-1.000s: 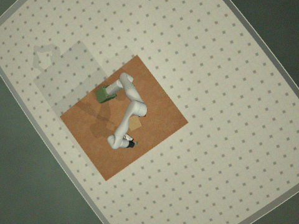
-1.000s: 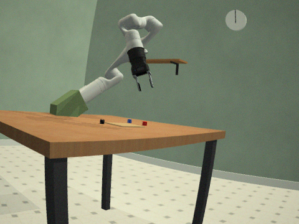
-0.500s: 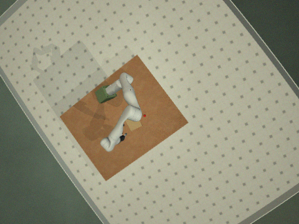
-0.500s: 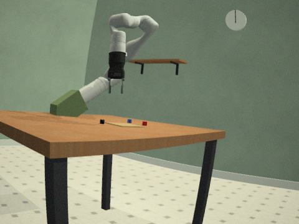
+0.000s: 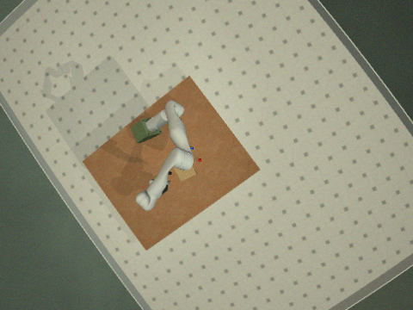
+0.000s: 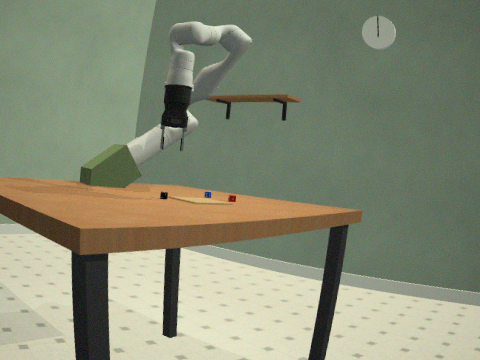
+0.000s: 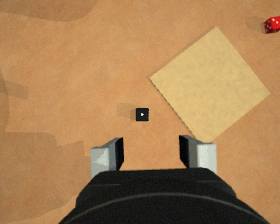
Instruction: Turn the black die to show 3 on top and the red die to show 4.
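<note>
The black die lies 3 cm behind my hand, 1 cm to the left of it and 15 cm below it. Round my hand: tan mat: 1 cm ahead, 12 cm to the left, 16 cm below; blue die: 10 cm behind, 27 cm to the left, 15 cm below; red die: 1 cm ahead, 27 cm to the left, 15 cm below.
</note>
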